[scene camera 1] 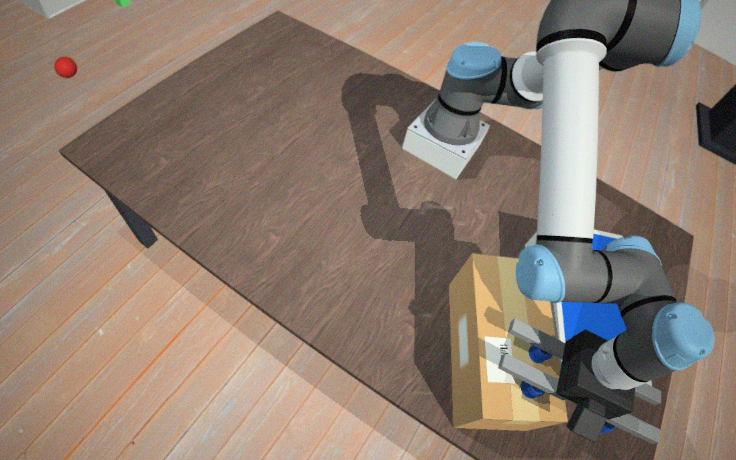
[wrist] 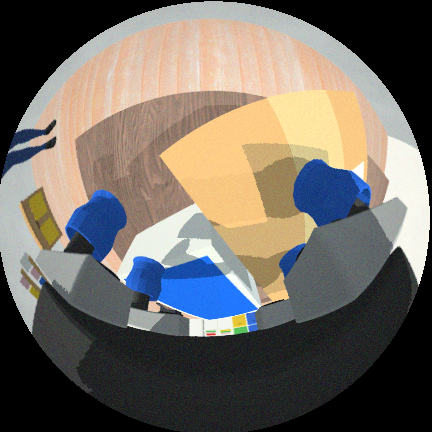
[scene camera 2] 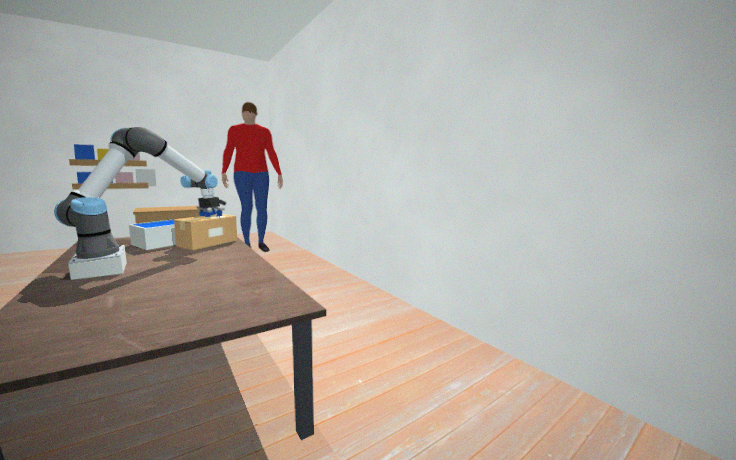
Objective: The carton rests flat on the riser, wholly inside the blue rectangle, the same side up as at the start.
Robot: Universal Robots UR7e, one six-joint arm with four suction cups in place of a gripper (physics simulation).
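Places are measured from the arm's base along level axes (x right, y back, z down), in centimetres.
Where they show: hand at its tool point: (wrist: 208, 235); arm's base at its link origin: (scene camera 1: 450, 126) (scene camera 2: 98, 252).
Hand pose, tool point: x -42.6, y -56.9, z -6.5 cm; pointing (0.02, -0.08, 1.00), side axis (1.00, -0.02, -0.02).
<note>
Each offset is from my tool point to the top centre of the thing. Level surfaces: height alone.
The tan carton @(dx +12.0, dy +5.4, dz -1.2 cm) (scene camera 1: 485, 315) (scene camera 2: 202, 232) (wrist: 238, 169) with a white label sits low at the table's corner, close beside the riser. I cannot tell whether it touches the table. My suction gripper (scene camera 1: 535, 371) (scene camera 2: 210, 211) (wrist: 217, 238) is over the carton's riser-side end. Two blue cups press on the carton's top; the other two hang past its edge over the riser. The white riser @(dx -3.9, dy +23.6, dz +2.4 cm) (scene camera 2: 153, 237) (wrist: 153, 241) carries the blue rectangle @(dx -3.9, dy +23.6, dz +2.4 cm) (scene camera 1: 578, 319) (scene camera 2: 156, 224) (wrist: 205, 294), mostly hidden behind the arm in scene camera 1.
The arm's white base block (scene camera 1: 446, 146) stands on the dark wooden table @(dz +14.4 cm) (scene camera 1: 275, 182) (scene camera 2: 220, 292). A person in a red top (scene camera 2: 250, 173) stands on the floor just beyond the table's corner near the carton. A low wooden piece (scene camera 2: 165, 212) lies behind the riser.
</note>
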